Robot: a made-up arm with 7 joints.
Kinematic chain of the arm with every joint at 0, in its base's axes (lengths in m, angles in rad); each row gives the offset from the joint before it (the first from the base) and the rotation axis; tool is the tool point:
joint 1: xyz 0 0.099 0 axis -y
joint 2: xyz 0 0.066 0 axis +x
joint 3: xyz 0 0 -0.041 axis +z
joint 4: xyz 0 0 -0.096 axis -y
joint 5: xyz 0 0 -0.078 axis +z
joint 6: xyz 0 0 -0.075 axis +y
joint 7: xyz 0 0 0 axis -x
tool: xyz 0 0 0
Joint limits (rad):
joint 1: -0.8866..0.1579
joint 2: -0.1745..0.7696
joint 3: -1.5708..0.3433
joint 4: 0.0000..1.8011
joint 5: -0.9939..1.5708
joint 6: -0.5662..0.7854
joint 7: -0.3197..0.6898
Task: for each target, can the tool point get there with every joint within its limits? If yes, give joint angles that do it. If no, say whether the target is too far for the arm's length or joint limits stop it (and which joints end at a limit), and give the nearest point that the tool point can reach.
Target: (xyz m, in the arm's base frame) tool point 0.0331 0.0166 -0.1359
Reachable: yes | joints -0.1038 -0.0209 -1.2582 1.5852 1.3143 0.4061 0.2713
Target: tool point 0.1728 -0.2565 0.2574
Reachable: no: too far | nearest point 0.0741 0.0142 -0.0662 | short by 0.433 m
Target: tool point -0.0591 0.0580 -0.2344
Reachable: yes | joints -0.3155 0.0272 -1.4262 0.8479 -0.6038 -0.2294 0.1485
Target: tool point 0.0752 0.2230 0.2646
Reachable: no: joint limits stop it (at a limit: joint 1, joint 2, joint 3, joint 4) | nearest point 0.1446 0.2720 -0.0159 | short by 0.293 m
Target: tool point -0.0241 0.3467 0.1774
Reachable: no: joint limits stop it (at a limit: joint 1, joint 2, joint 3, joint 4) | nearest point 0.1446 0.2720 -0.0159 | short by 0.267 m
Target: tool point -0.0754 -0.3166 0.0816
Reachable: no: too far | nearest point -0.0726 -0.0061 -0.0592 | short by 0.341 m
